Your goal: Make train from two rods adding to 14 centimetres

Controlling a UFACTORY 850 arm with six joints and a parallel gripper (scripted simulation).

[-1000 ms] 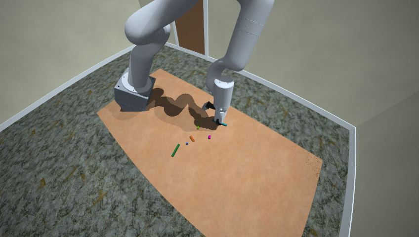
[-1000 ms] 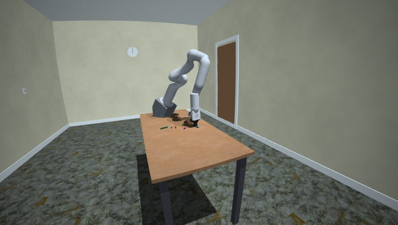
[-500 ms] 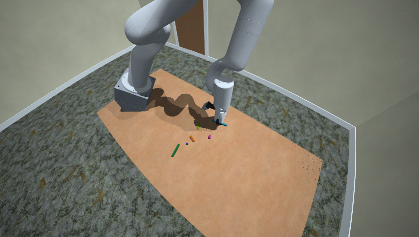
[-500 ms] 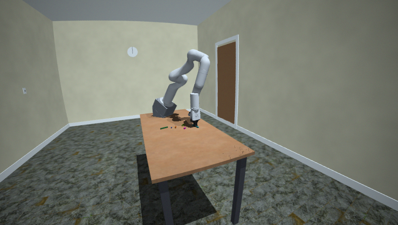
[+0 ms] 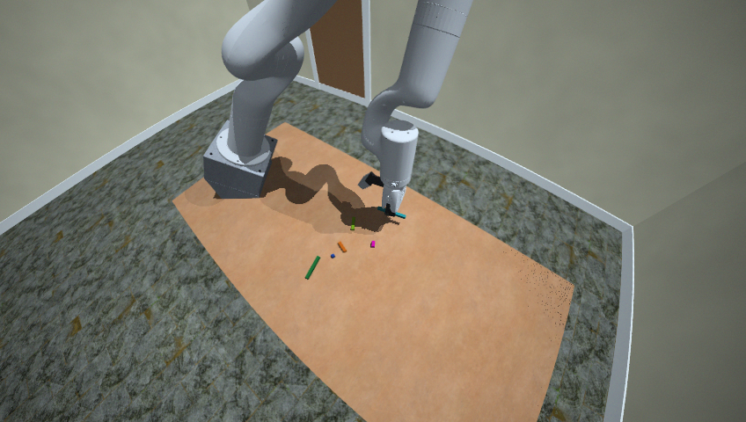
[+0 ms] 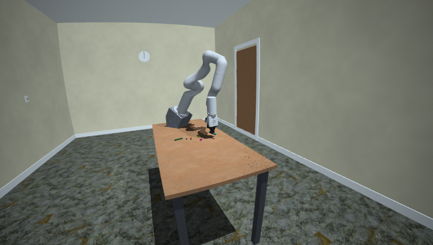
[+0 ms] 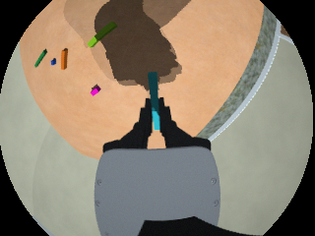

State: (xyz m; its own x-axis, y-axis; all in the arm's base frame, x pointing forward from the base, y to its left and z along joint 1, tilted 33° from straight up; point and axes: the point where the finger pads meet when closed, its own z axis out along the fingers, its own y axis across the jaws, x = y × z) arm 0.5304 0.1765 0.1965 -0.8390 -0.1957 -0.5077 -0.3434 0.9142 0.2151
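My gripper is now 4 cm past the orange rod, 19 cm to the left of it and 6 cm above it. Also, from my hand: turquoise rod 2 cm below; magenta rod 3 cm ahead, 11 cm to the right, 6 cm below; lime rod 8 cm behind, 11 cm to the right, 6 cm below.
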